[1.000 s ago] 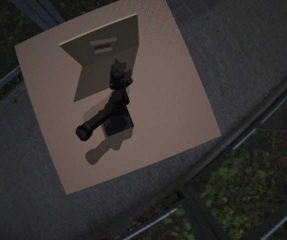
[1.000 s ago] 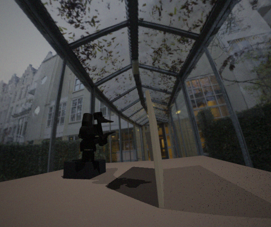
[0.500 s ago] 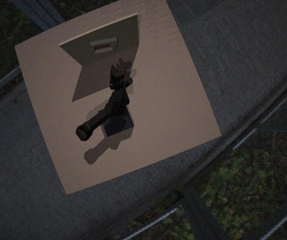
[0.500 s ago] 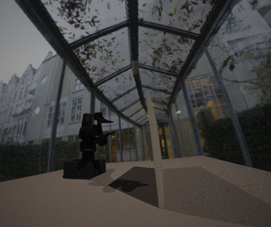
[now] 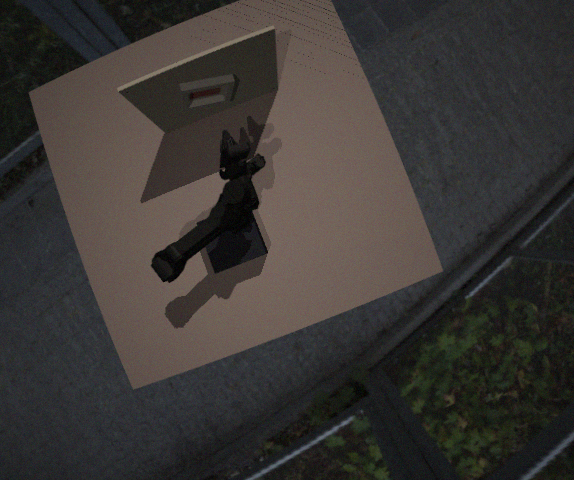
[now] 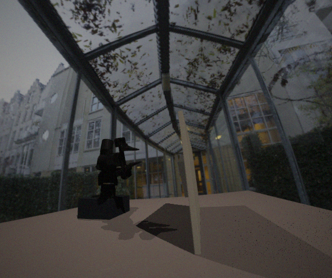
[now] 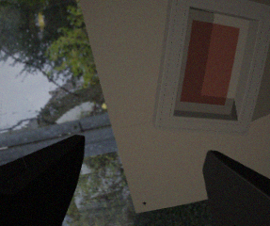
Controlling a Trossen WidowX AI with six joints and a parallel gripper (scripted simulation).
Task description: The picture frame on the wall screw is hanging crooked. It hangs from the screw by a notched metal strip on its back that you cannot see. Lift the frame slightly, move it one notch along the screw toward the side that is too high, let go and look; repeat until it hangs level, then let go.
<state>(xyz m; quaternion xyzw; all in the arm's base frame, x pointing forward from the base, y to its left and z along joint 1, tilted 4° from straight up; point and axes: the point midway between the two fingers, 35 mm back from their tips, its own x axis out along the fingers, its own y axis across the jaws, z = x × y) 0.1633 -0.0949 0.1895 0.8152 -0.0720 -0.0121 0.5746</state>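
Right now the picture frame is 20 cm ahead of my gripper tip, 9 cm below it and 2 cm to the right of it. From my gripper tip the other things lie so: wall panel 21 cm ahead, 11 cm below, 3 cm to the right.
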